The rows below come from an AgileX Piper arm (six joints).
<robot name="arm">
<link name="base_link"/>
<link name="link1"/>
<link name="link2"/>
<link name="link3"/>
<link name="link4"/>
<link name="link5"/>
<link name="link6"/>
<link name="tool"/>
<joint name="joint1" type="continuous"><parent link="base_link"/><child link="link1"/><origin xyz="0.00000 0.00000 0.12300" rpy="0.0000 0.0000 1.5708"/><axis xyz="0 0 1"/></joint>
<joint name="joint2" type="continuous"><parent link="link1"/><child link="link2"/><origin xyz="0.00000 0.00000 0.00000" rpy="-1.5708 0.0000 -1.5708"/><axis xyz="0 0 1"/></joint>
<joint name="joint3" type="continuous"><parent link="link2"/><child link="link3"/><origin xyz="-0.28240 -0.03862 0.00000" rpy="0.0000 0.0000 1.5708"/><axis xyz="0 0 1"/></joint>
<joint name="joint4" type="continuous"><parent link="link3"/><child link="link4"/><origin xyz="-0.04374 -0.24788 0.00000" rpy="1.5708 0.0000 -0.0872"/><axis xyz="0 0 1"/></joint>
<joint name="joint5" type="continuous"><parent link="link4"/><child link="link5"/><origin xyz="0.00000 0.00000 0.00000" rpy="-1.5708 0.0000 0.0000"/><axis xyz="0 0 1"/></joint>
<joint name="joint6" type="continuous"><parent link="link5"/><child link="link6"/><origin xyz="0.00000 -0.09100 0.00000" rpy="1.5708 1.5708 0.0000"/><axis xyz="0 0 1"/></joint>
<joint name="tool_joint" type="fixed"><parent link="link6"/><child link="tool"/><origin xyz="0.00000 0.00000 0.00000" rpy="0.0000 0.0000 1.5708"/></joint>
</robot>
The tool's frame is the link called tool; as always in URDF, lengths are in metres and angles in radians. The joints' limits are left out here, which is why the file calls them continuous.
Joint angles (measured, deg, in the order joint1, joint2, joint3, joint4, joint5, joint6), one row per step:
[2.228 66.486 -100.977 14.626 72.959 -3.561]
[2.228 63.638 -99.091 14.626 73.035 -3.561]
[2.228 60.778 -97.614 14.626 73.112 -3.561]
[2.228 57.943 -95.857 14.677 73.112 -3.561]
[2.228 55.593 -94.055 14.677 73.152 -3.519]
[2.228 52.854 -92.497 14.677 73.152 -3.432]
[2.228 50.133 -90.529 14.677 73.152 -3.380]
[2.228 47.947 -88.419 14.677 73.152 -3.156]
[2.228 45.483 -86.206 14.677 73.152 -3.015]
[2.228 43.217 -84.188 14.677 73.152 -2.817]
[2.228 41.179 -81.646 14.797 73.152 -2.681]
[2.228 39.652 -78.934 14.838 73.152 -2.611]
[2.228 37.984 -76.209 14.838 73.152 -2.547]
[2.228 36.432 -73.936 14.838 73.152 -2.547]
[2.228 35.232 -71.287 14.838 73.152 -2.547]
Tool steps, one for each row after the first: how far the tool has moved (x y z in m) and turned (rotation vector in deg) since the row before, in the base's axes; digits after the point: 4 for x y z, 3 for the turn. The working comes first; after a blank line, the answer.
Tool pose at each row, in the base's axes (x y z in m, rotation vector in deg; the steps are taken from these numbers as rounded here):
[0.1754 0.0288 0.5258 -9.663 122.268 16.754]
[0.1596 0.0282 0.5257 -9.767 121.384 16.661]
[0.1429 0.0276 0.5268 -9.906 120.082 16.525]
[0.1273 0.0270 0.5260 -10.014 119.002 16.476]
[0.1153 0.0266 0.5232 -10.027 118.502 16.448]
[0.1003 0.0260 0.5218 -10.041 117.338 16.383]
[0.0866 0.0255 0.5181 -10.053 116.595 16.339]
[0.0773 0.0251 0.5124 -9.833 116.551 16.472]
[0.0667 0.0247 0.5064 -9.712 116.320 16.535]
[0.0571 0.0243 0.5005 -9.535 116.100 16.635]
[0.0507 0.0242 0.4919 -9.386 116.607 16.908]
[0.0481 0.0242 0.4819 -9.214 117.791 17.113]
[0.0448 0.0241 0.4717 -9.047 118.853 17.253]
[0.0412 0.0239 0.4631 -8.976 119.571 17.322]
[0.0405 0.0239 0.4525 -8.832 121.014 17.459]

[-0.0158 -0.0006 -0.0001 0.022 -0.889 0.015]
[-0.0167 -0.0006 0.0011 0.038 -1.308 0.014]
[-0.0156 -0.0006 -0.0008 0.079 -1.076 0.034]
[-0.0120 -0.0004 -0.0028 0.048 -0.497 -0.012]
[-0.0150 -0.0006 -0.0014 0.119 -1.156 -0.040]
[-0.0137 -0.0005 -0.0037 0.073 -0.739 -0.024]
[-0.0093 -0.0004 -0.0057 0.194 -0.014 -0.099]
[-0.0106 -0.0004 -0.0060 0.130 -0.212 -0.063]
[-0.0096 -0.0004 -0.0059 0.179 -0.193 -0.086]
[-0.0064 -0.0001 -0.0086 0.181 0.545 0.026]
[-0.0026 0.0000 -0.0100 0.043 1.204 -0.003]
[-0.0033 -0.0001 -0.0102 0.012 1.075 -0.029]
[-0.0036 -0.0002 -0.0086 -0.027 0.721 0.000]
[-0.0007 0.0000 -0.0106 -0.056 1.448 0.000]

